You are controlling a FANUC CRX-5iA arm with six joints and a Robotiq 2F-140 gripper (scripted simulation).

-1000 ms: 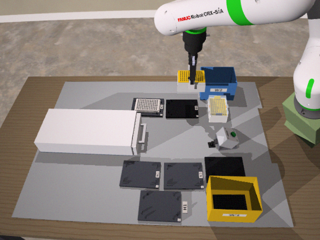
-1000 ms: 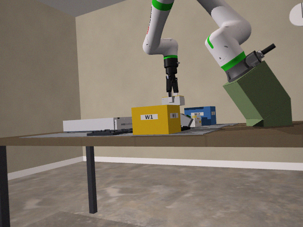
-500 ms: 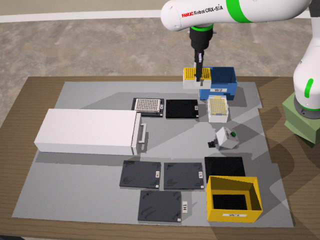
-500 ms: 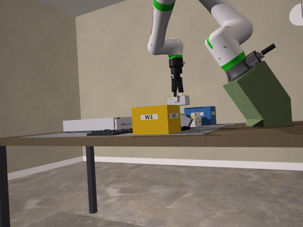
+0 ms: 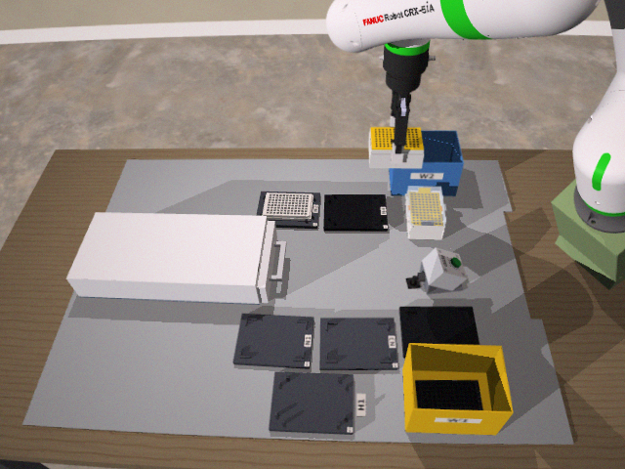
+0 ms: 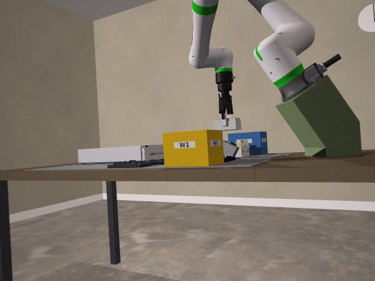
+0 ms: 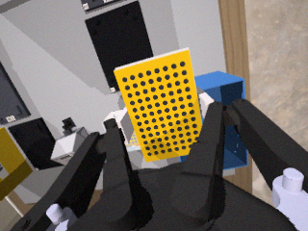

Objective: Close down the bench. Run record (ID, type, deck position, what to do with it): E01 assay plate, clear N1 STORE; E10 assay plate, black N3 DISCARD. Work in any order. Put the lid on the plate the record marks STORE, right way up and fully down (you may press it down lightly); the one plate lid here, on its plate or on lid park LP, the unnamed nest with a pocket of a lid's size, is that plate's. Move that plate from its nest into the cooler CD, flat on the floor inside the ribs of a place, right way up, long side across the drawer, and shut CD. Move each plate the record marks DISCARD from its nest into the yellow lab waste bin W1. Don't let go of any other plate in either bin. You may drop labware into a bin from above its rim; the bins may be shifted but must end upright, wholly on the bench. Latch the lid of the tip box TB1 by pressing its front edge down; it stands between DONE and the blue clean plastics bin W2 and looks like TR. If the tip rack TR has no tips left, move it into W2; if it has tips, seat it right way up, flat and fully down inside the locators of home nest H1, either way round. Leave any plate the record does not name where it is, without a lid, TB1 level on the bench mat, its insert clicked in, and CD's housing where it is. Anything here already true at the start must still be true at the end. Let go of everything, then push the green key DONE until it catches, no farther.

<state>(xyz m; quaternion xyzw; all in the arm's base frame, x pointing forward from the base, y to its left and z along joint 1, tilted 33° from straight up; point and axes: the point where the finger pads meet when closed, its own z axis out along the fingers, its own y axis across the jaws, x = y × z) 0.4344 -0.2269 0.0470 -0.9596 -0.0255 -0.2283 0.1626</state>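
Now: the green DONE key 250 mm to the left of my hand, 170 mm behind it and 120 mm below it. The rest, counted from my hand: tip rack TR (10 mm to the right, 10 mm below, 10 mm behind); blue bin W2 (150 mm below, 80 mm to the right, 80 mm behind); tip box TB1 (150 mm below, 90 mm behind, 80 mm to the left).
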